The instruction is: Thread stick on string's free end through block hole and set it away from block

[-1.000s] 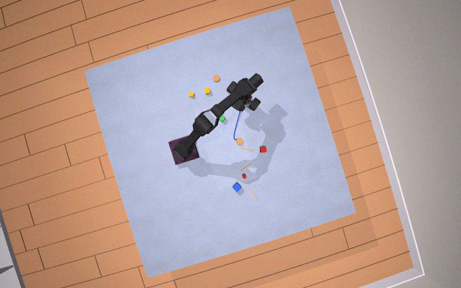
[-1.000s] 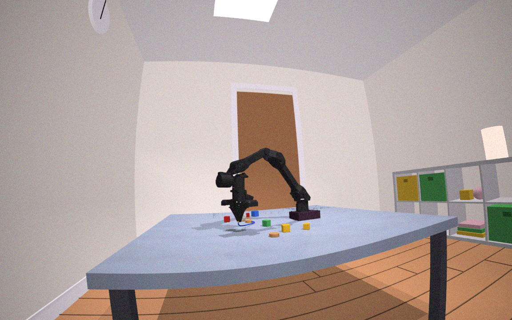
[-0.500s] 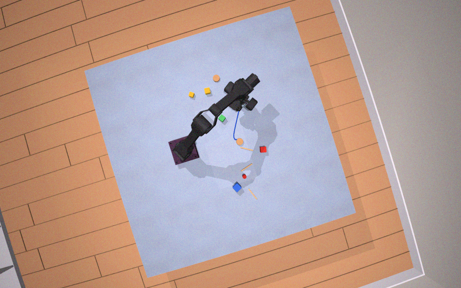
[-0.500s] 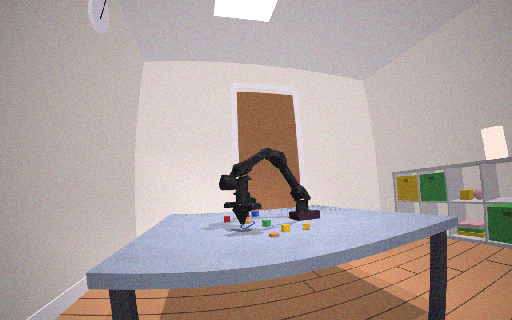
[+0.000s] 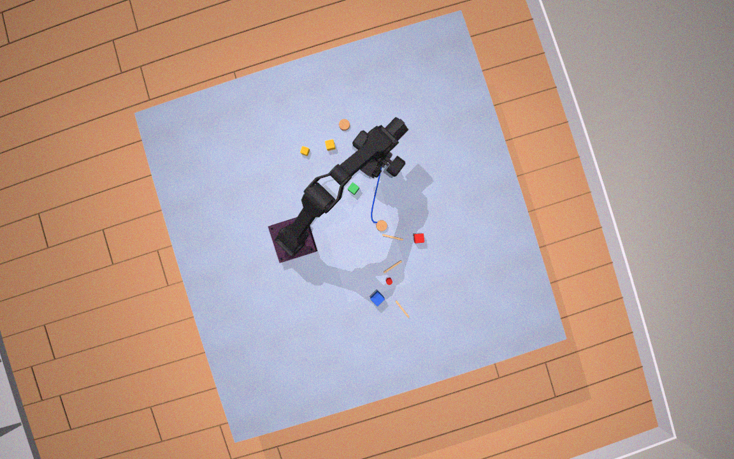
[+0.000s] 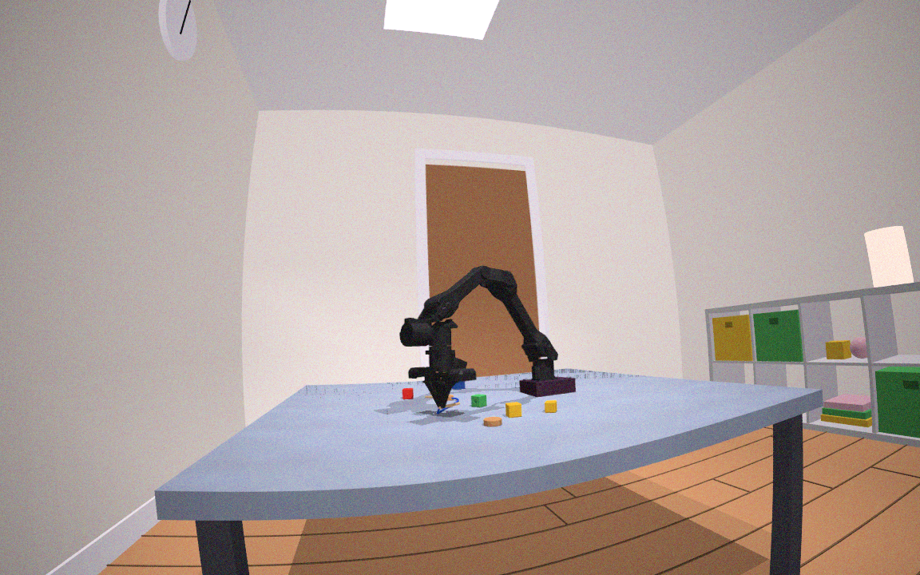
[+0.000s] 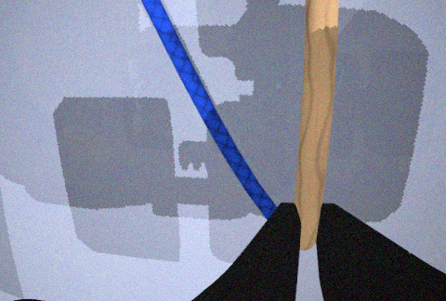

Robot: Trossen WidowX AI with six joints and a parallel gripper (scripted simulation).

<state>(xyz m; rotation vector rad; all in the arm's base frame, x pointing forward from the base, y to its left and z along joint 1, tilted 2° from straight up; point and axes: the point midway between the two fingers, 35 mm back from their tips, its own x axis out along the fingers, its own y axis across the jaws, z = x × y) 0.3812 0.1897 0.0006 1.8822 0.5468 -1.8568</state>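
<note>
Now: the green block 12 cm behind my gripper tip and 8 cm to the right of it. The rest, counted from my gripper tip: red cube: 5 cm ahead, 32 cm to the right; thin wooden stick: 1 cm behind, 1 cm to the right; round wooden button: 7 cm behind, 24 cm to the right, 1 cm below.
</note>
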